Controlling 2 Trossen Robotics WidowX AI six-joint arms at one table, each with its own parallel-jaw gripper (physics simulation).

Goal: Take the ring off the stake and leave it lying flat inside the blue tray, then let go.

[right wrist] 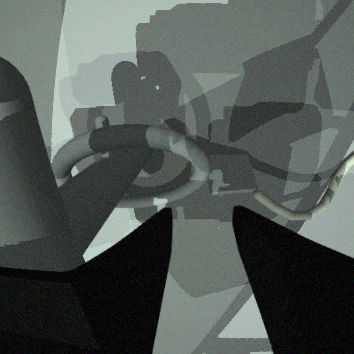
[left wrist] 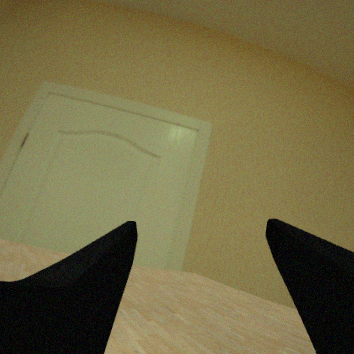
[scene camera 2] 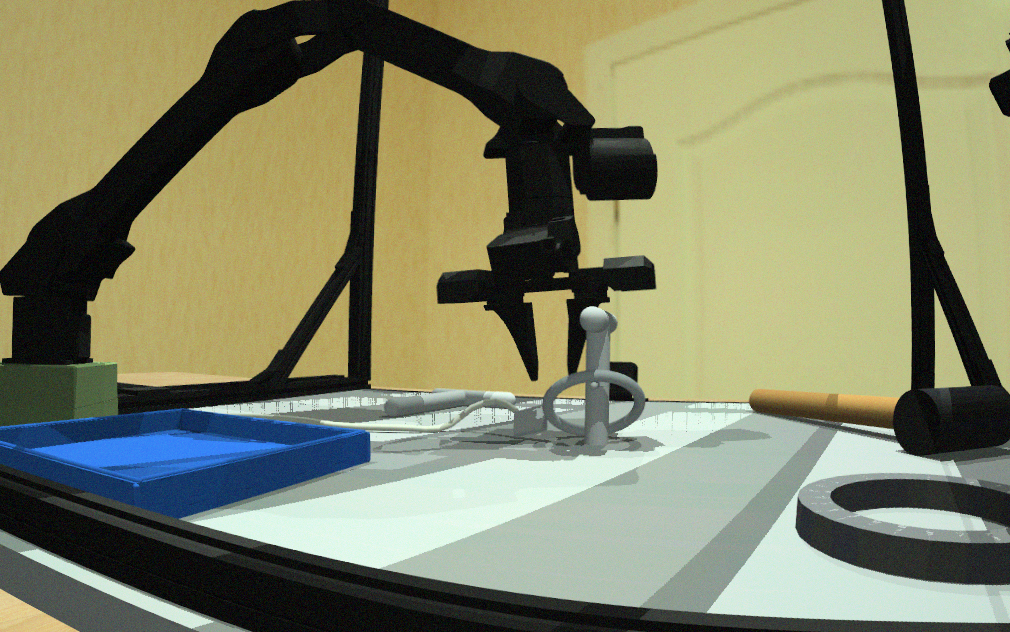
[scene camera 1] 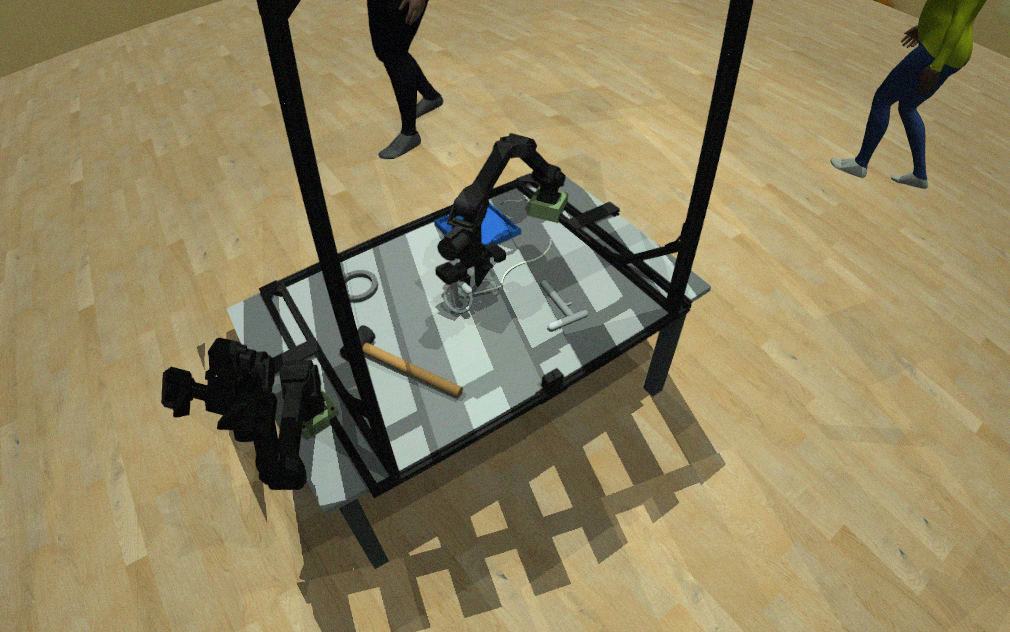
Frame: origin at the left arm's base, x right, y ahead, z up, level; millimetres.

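Seen in the pictures: left gripper, fingertip midpoint: (left wrist: 201, 228) (scene camera 1: 196, 420); right gripper, fingertip midpoint: (right wrist: 201, 214) (scene camera 2: 553, 380) (scene camera 1: 472, 288); left arm's base, origin of the base link: (scene camera 1: 310, 406); right arm's base, origin of the base link: (scene camera 2: 49, 362) (scene camera 1: 548, 197).
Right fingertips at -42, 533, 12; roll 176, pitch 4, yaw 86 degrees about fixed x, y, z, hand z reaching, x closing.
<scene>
Pixels of each thing's top centre, then the offset from my right fingertips to it, as dx, dy, dz. "spot": a spot on its surface instead.
- upright grey stake, middle of its top: (right wrist: 38, 319) (scene camera 2: 600, 309) (scene camera 1: 456, 276) -10, -42, +61
- blue tray, middle of its top: (scene camera 2: 166, 432) (scene camera 1: 477, 223) -237, +209, -28
- hammer, middle of its top: (scene camera 2: 845, 378) (scene camera 1: 400, 357) +70, -282, -1
- large dark grey ring, surface spot: (scene camera 2: 834, 521) spot: -292, -160, -36
- pale T-shaped object, middle of its top: (scene camera 2: 440, 394) (scene camera 1: 554, 299) +152, +158, -31
The grey ring (scene camera 2: 639, 403) (right wrist: 200, 167) is around the upright grey stake (scene camera 2: 598, 354) (right wrist: 102, 200), low on it, and looks tilted. The stake has a short crossbar at its top. My right gripper (scene camera 2: 554, 374) (right wrist: 201, 214) is partly open and empty, pointing down beside the stake; its tips are at about the height of the ring's upper edge in scene camera 2. The blue tray (scene camera 1: 497, 225) (scene camera 2: 245, 476) is empty, at the back of the table in scene camera 1. My left gripper (left wrist: 201, 228) is open and empty, facing the wall and door.
A white cable (scene camera 1: 528, 260) (scene camera 2: 439, 428) (right wrist: 300, 216) runs near the ring. A hammer (scene camera 1: 413, 368) (scene camera 2: 826, 407) and a large dark grey ring (scene camera 2: 834, 521) lie on the table. A pale T-shaped object (scene camera 1: 567, 320) lies right of the stake in scene camera 1. Black frame posts (scene camera 1: 305, 149) surround the table.
</scene>
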